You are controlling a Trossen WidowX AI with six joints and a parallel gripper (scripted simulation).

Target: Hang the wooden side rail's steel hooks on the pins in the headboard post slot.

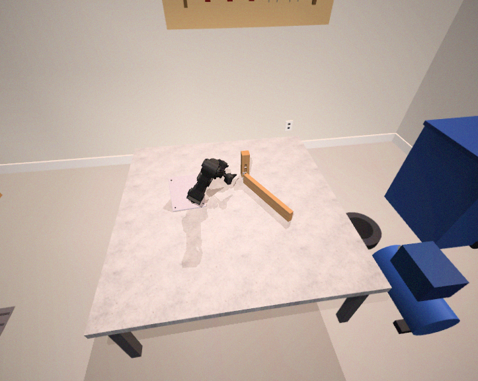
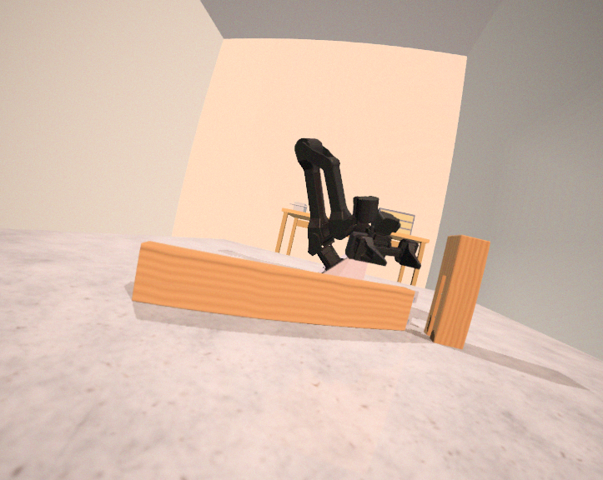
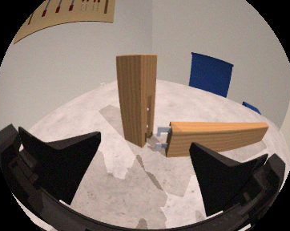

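Right now the headboard post is 10 cm ahead of my gripper tip, 6 cm to the left of it and 2 cm below it.
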